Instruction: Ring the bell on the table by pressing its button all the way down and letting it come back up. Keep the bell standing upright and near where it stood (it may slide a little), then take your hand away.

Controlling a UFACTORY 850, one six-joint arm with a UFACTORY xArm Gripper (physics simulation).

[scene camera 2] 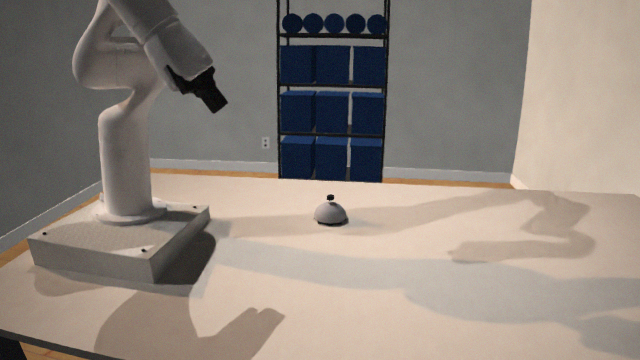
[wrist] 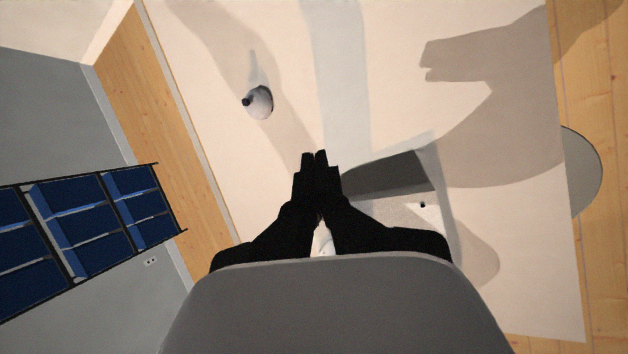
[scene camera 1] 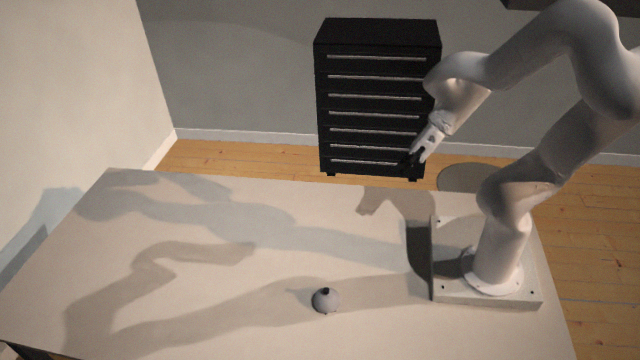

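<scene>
A grey dome-shaped bell [scene camera 1: 326, 301] [scene camera 2: 330, 214] [wrist: 259, 103] stands upright on the table [scene camera 1: 280, 340] [scene camera 2: 400, 325] [wrist: 400, 110]. Its small black button [scene camera 1: 325, 290] [scene camera 2: 330, 197] [wrist: 246, 101] sticks up from the top of the dome. My gripper [scene camera 2: 219, 106] [wrist: 317, 166] is shut, its black fingertips together with nothing between them. It is high above the table and well apart from the bell, on the robot base's side of it. In the scene camera 1 view the fingertips look dark against the black cabinet.
The arm's base plate [scene camera 1: 500, 301] [scene camera 2: 95, 262] is on the table. Beyond the table stand a black drawer cabinet [scene camera 1: 380, 32] and a shelf rack [scene camera 2: 332, 85] with blue boxes. A grey round disc [scene camera 1: 465, 175] [wrist: 582, 172] lies on the floor. Arm shadows cross the table.
</scene>
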